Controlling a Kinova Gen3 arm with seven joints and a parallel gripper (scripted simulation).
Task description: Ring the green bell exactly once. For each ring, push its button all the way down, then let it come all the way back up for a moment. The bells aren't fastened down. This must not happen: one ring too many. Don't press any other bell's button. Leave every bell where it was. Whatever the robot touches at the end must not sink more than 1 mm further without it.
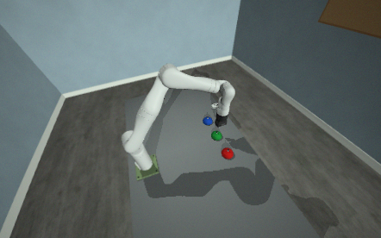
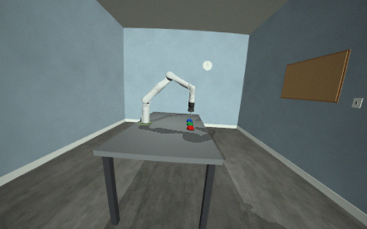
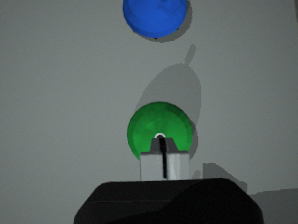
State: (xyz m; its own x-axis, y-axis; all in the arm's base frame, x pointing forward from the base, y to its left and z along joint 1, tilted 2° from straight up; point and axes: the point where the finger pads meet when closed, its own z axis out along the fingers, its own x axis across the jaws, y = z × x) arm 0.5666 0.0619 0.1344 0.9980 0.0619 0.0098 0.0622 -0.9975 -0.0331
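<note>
Now: the green bell 10 cm below my hand. From my hand the other things lie so: red bell (17 cm to the right, 10 cm below, 1 cm ahead); then blue bell (17 cm to the left, 10 cm below, 1 cm behind).
</note>
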